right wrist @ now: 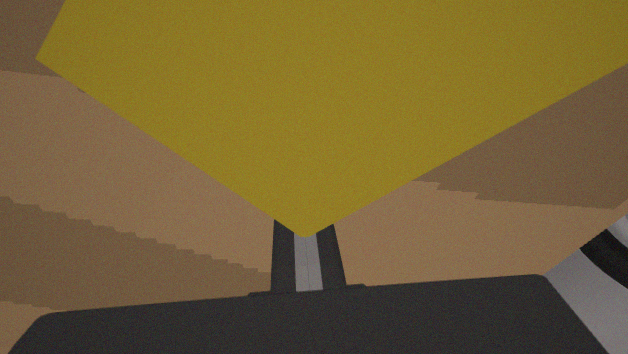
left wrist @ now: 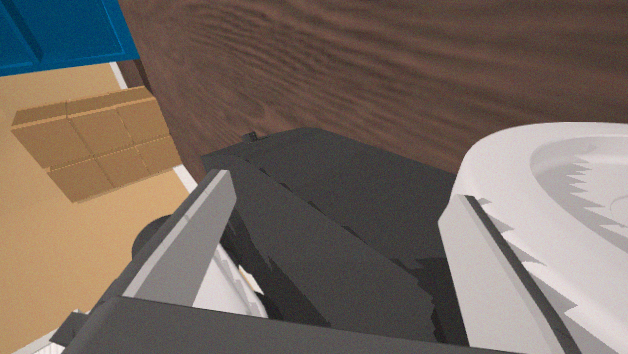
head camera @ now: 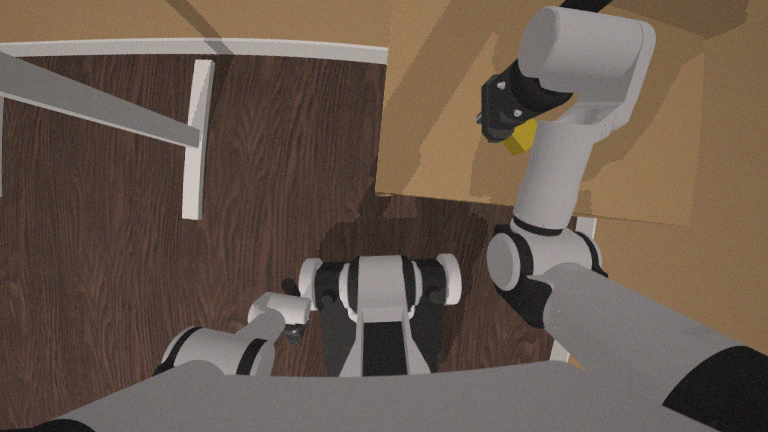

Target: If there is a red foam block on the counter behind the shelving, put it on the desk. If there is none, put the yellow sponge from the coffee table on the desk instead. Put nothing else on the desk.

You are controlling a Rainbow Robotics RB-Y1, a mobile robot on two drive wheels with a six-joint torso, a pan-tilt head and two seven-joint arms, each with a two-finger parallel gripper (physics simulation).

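Places are measured from the robot's base along level axes (x ahead, y left, z up), in centimetres.
Where they show: left gripper, between the fingertips: [left wrist: 336, 196]; right gripper, between the fingertips: [right wrist: 299, 180] [head camera: 480, 120].
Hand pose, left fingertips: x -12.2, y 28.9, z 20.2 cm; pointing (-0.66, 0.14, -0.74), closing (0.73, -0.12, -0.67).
After its pixels a point has its place.
The yellow sponge [head camera: 519, 136] @[y -29.6, x 44.4, z 49.6 cm] lies on the tan coffee table top [head camera: 435, 139] @[y -12.8, x 44.8, z 45.1 cm]; my right wrist and forearm hide part of it. In the right wrist view the sponge [right wrist: 324, 109] @[y -28.3, x 48.4, z 49.6 cm] fills the upper picture, one corner reaching the fingertips. My right gripper [right wrist: 307, 255] is shut, fingers pressed together with nothing between them, the sponge lying just beyond the tips. It also shows in the head view [head camera: 496, 115] @[y -20.4, x 45.8, z 56.6 cm]. My left gripper [left wrist: 336, 196] @[y 28.9, x -12.2, z 20.2 cm] is open and empty, low beside my base [head camera: 381, 301], over the dark wood floor. No red foam block is in view.
A white frame with an upright post [head camera: 195, 139] @[y 76.4, x 60.2, z 4.6 cm] and a grey bar [head camera: 96, 107] @[y 76.5, x 60.0, z 40.0 cm] stands at the left over the dark floor. In the left wrist view a blue panel [left wrist: 60, 30] @[y 48.7, x -265.5, z 35.2 cm] and tan boxes [left wrist: 95, 140] @[y -20.5, x -229.2, z 47.4 cm] show at the left.
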